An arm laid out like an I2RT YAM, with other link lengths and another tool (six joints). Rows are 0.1 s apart.
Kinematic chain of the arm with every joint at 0, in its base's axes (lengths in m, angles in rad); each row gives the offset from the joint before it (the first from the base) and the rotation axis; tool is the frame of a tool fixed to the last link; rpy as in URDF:
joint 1: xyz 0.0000 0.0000 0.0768 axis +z
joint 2: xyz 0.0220 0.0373 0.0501 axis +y
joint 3: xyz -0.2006 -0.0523 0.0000 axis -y
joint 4: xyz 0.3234 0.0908 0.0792 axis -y
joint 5: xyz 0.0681 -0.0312 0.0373 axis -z
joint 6: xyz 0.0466 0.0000 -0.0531 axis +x
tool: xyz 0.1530 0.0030 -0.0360 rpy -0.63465 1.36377 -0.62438
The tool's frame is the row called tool.
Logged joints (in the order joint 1, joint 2, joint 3, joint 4, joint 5, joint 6), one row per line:
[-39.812 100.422 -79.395 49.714 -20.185 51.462]
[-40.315 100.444 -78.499 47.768 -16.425 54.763]
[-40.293 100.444 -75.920 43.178 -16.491 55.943]
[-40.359 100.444 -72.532 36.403 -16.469 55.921]
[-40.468 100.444 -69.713 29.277 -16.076 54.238]
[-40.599 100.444 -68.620 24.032 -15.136 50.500]
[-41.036 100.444 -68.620 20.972 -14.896 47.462]
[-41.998 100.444 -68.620 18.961 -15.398 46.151]
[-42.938 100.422 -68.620 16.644 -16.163 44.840]
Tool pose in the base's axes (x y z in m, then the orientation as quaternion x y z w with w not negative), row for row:
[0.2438 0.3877 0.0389 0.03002 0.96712 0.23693 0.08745]
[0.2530 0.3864 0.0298 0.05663 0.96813 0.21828 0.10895]
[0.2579 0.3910 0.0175 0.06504 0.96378 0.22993 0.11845]
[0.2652 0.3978 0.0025 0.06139 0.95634 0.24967 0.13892]
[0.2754 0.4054 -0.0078 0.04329 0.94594 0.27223 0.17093]
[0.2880 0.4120 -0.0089 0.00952 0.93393 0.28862 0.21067]
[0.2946 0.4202 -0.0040 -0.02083 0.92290 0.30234 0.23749]
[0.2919 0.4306 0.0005 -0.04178 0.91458 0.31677 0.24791]
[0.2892 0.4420 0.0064 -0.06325 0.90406 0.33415 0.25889]
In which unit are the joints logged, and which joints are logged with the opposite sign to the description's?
The joints are logged in degrees. Opposite sign: joint 1, joint 3, joint 4.
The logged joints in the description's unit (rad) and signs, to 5 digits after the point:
[0.69485 1.75269 1.38570 -0.86767 -0.35229 0.89818]
[0.70363 1.75308 1.37007 -0.83371 -0.28667 0.95579]
[0.70325 1.75308 1.32505 -0.75360 -0.28782 0.97639]
[0.70440 1.75308 1.26592 -0.63535 -0.28744 0.97601]
[0.70630 1.75308 1.21672 -0.51098 -0.28058 0.94663]
[0.70859 1.75308 1.19764 -0.41944 -0.26417 0.88139]
[0.71621 1.75308 1.19764 -0.36603 -0.25998 0.82837]
[0.73300 1.75308 1.19764 -0.33093 -0.26875 0.80549]
[0.74941 1.75269 1.19764 -0.29049 -0.28210 0.78261]

